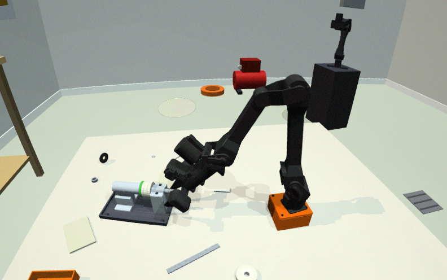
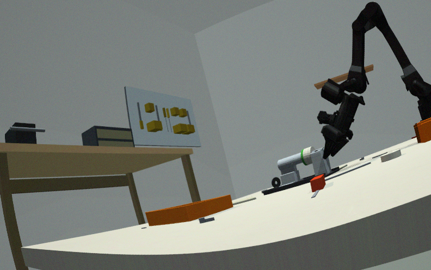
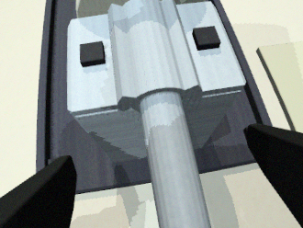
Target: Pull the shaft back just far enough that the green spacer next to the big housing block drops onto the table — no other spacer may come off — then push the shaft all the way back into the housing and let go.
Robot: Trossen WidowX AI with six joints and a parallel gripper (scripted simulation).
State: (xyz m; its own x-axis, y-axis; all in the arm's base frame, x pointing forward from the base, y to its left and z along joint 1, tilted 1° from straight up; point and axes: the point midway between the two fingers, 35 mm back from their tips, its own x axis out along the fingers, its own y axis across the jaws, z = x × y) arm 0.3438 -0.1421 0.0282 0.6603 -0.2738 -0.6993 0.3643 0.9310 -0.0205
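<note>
Right now the pale spacer is 5 cm ahead of my gripper tip, 2 cm to the right of it and 2 cm above it. Also, from my gripper tip: grey bar (4 cm behind, 21 cm to the left, 5 cm below); then green spacer (8 cm ahead, 3 cm to the right, 2 cm above); then shaft (5 cm ahead, 2 cm to the right, 3 cm above).
</note>
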